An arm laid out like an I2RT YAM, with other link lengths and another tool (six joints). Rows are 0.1 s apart.
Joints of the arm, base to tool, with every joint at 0 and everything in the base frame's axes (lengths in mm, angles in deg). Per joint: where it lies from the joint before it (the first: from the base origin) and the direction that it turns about. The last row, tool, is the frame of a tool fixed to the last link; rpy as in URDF.
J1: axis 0 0 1 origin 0.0 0.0 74.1
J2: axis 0 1 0 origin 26.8 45.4 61.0
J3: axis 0 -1 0 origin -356.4 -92.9 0.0
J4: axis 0 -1 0 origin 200.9 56.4 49.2
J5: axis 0 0 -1 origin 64.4 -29.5 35.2
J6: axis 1 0 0 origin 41.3 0.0 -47.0
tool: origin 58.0 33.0 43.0 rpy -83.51 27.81 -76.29
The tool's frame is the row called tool.
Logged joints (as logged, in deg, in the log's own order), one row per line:
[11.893 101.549 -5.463 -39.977 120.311 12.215]
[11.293 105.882 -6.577 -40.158 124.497 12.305]
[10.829 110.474 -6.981 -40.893 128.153 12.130]
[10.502 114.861 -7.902 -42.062 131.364 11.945]
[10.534 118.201 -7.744 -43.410 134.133 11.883]
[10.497 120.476 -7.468 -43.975 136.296 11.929]
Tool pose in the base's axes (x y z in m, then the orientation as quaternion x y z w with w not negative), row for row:
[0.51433 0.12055 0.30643 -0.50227 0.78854 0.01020 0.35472]
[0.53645 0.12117 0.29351 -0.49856 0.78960 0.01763 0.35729]
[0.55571 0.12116 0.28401 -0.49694 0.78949 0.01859 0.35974]
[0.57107 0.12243 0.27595 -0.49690 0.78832 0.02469 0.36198]
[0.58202 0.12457 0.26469 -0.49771 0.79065 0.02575 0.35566]
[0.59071 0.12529 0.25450 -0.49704 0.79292 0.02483 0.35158]
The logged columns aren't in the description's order. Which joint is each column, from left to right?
Columns, left to right: J1, J3, J5, J4, J2, J6.
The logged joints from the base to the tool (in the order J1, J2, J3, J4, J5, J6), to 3 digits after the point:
[11.893 120.311 101.549 -39.977 -5.463 12.215]
[11.293 124.497 105.882 -40.158 -6.577 12.305]
[10.829 128.153 110.474 -40.893 -6.981 12.130]
[10.502 131.364 114.861 -42.062 -7.902 11.945]
[10.534 134.133 118.201 -43.410 -7.744 11.883]
[10.497 136.296 120.476 -43.975 -7.468 11.929]

